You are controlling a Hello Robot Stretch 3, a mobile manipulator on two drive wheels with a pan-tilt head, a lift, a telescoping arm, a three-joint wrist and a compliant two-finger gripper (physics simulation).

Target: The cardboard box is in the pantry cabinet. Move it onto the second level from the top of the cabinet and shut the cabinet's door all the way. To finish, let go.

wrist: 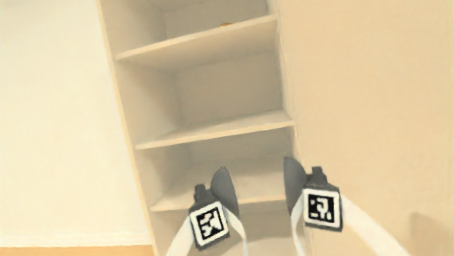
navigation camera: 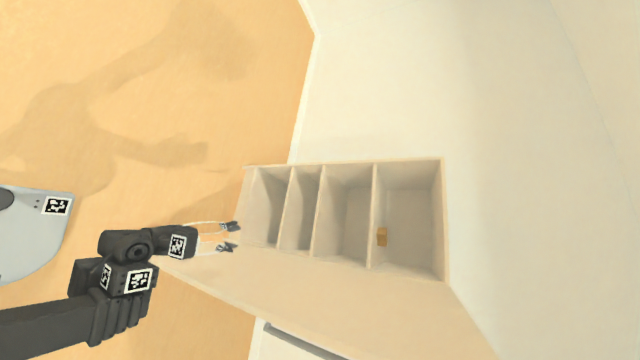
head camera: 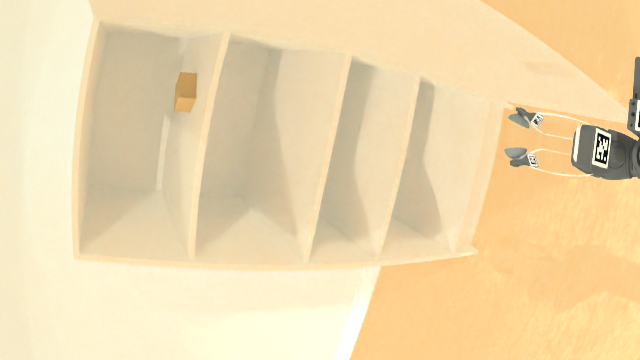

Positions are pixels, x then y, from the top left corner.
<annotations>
my gripper: wrist 257, 180; navigation camera; head camera
same spot on cabinet door: (head camera: 491, 55) = (navigation camera: 243, 274)
same spot on my gripper: (head camera: 518, 155) = (navigation camera: 232, 227)
</annotations>
